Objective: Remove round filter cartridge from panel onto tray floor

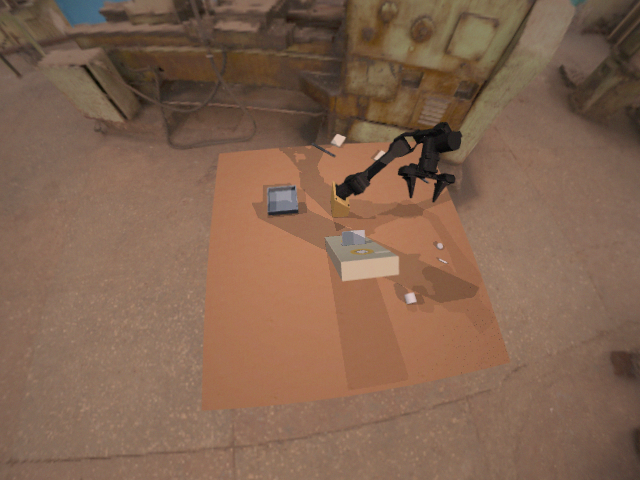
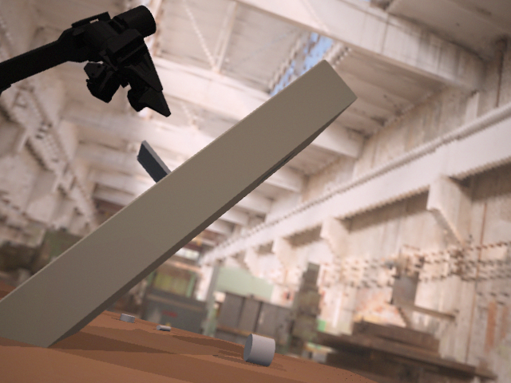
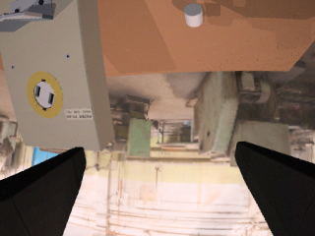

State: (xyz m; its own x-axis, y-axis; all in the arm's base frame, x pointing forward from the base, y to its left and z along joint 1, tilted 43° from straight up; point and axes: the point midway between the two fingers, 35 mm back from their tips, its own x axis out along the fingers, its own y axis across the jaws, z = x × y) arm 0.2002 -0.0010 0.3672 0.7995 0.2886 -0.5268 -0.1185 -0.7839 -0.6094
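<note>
Right now the round filter cartridge is 160 mm ahead of my gripper tip, 210 mm to the right of it and 100 mm below it.
</note>
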